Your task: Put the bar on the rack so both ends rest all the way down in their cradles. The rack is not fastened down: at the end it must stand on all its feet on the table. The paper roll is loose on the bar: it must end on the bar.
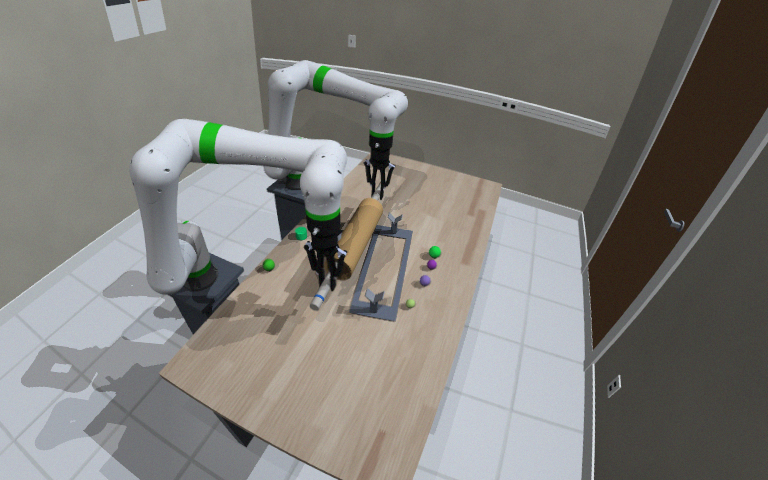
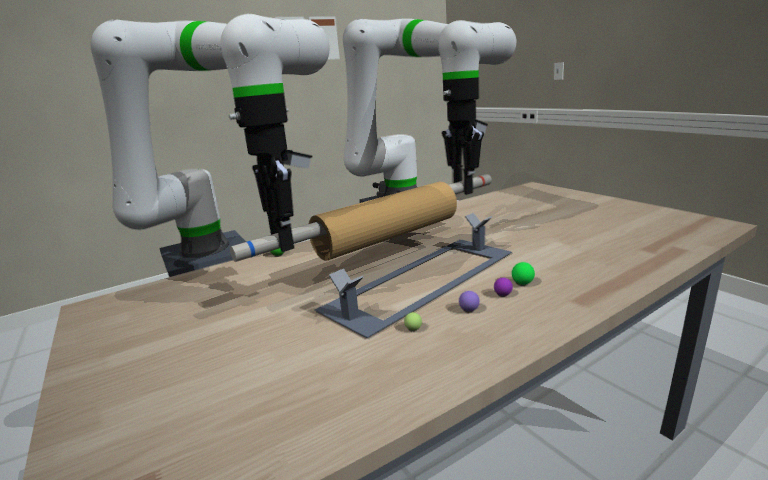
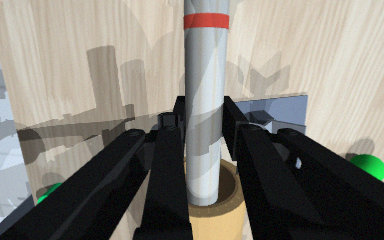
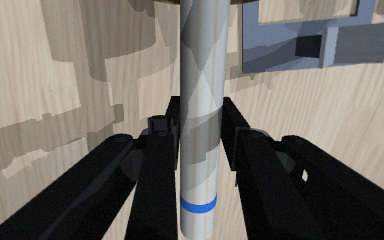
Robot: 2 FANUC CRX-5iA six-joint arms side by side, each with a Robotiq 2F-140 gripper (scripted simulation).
Scene:
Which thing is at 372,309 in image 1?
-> A dark rack.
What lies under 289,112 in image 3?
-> A dark rack.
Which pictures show the right gripper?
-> Image 1, image 2 and image 4 only.

